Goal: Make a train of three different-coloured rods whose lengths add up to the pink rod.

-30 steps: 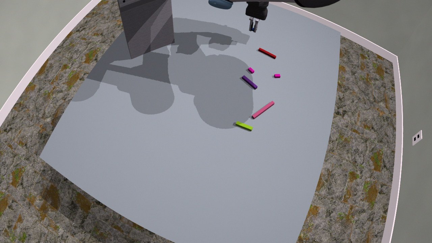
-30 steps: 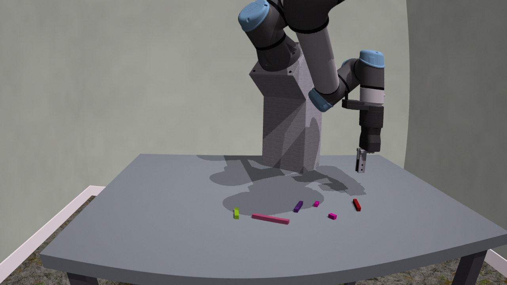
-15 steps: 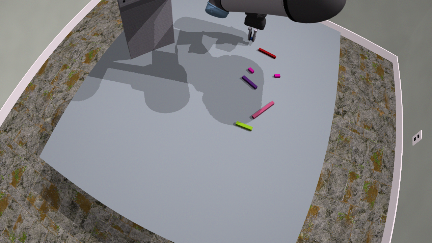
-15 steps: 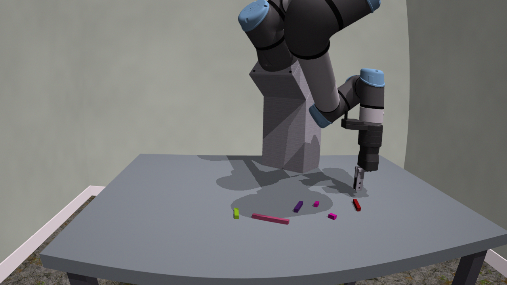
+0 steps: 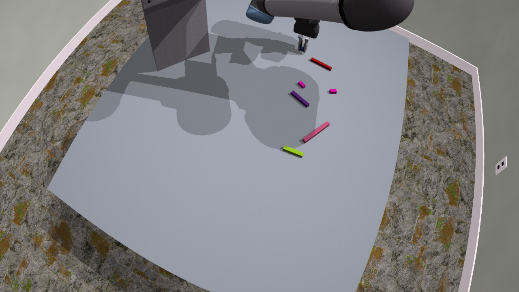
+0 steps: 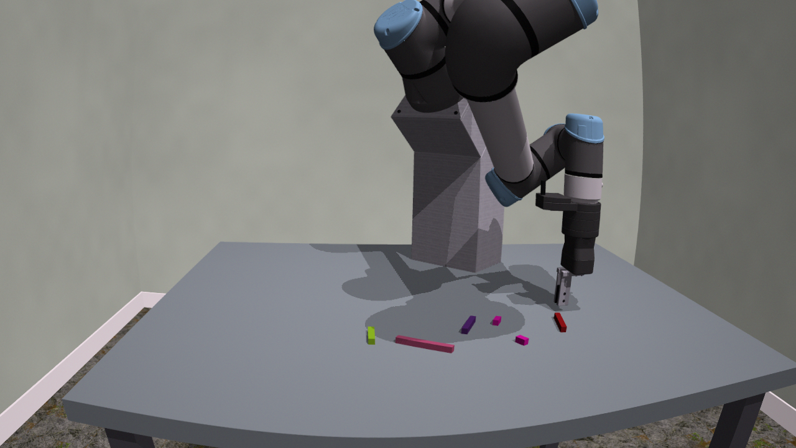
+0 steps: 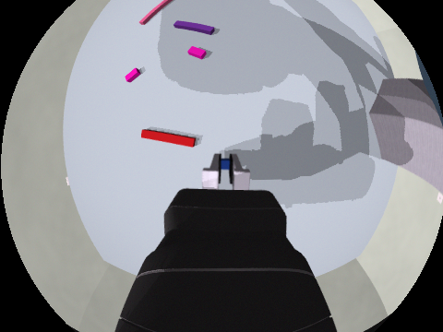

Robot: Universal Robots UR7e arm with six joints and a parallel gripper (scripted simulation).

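My gripper is now 1 cm above the small blue rod. From my hand the other things lie so: purple rod (3 cm ahead, 19 cm to the right, 3 cm below); red rod (7 cm ahead, 4 cm to the right, 3 cm below); pink rod (9 cm ahead, 28 cm to the right, 3 cm below).
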